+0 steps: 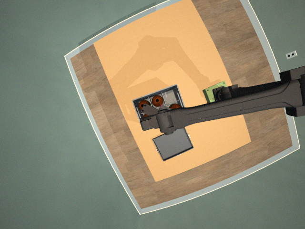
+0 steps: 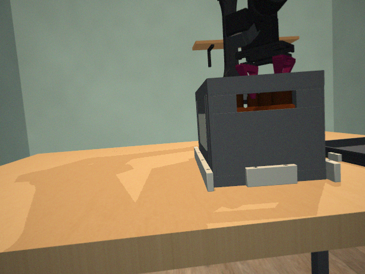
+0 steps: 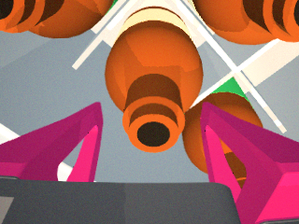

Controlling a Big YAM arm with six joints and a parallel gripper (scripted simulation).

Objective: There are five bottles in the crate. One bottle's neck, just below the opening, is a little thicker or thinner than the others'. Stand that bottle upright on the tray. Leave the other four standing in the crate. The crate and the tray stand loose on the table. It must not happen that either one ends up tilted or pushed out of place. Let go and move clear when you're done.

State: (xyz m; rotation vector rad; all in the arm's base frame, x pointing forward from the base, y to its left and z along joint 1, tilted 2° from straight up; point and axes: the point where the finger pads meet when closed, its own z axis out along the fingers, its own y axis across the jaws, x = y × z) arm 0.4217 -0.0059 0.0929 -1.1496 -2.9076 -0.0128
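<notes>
Now: hand 5 cm to the left of the dark grey crate and 7 cm above it. Round my hand: grey tray (1 cm behind, 24 cm to the left, 14 cm below).
</notes>
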